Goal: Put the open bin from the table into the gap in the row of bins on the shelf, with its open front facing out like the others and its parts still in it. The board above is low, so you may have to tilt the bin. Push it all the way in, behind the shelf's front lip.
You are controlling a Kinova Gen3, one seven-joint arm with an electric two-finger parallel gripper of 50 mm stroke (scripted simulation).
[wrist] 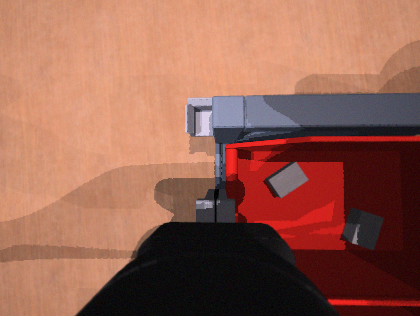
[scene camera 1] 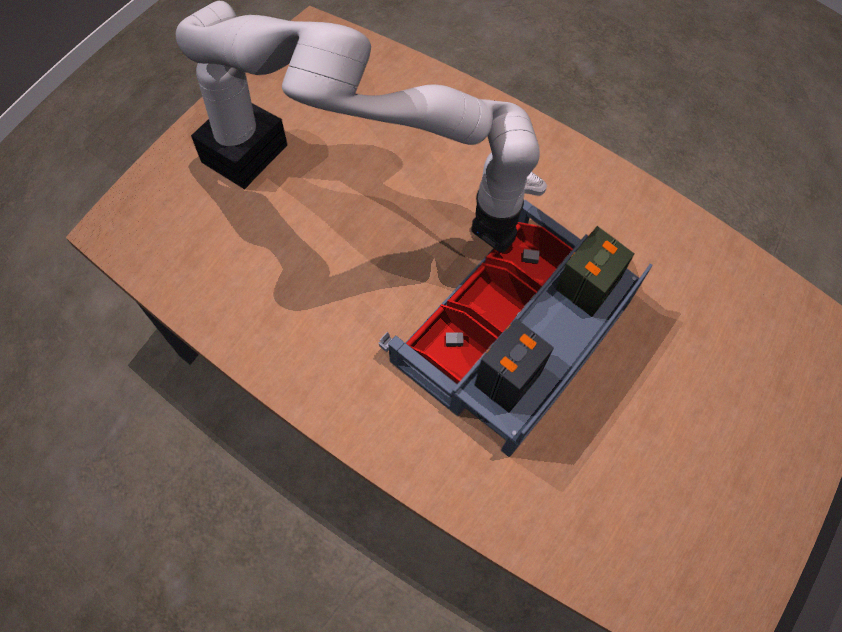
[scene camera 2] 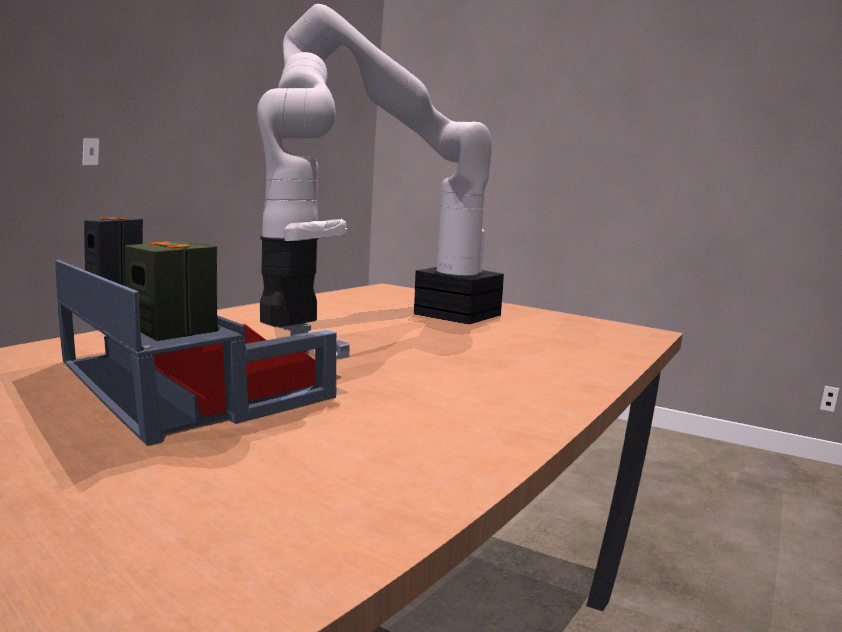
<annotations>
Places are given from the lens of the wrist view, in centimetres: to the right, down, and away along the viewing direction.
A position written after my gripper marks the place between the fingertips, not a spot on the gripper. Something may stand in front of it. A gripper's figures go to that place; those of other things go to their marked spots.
my gripper (wrist: 216,200): 1, 4, 18
grey corner post (wrist: 228,112): 1, -3, 12
</annotations>
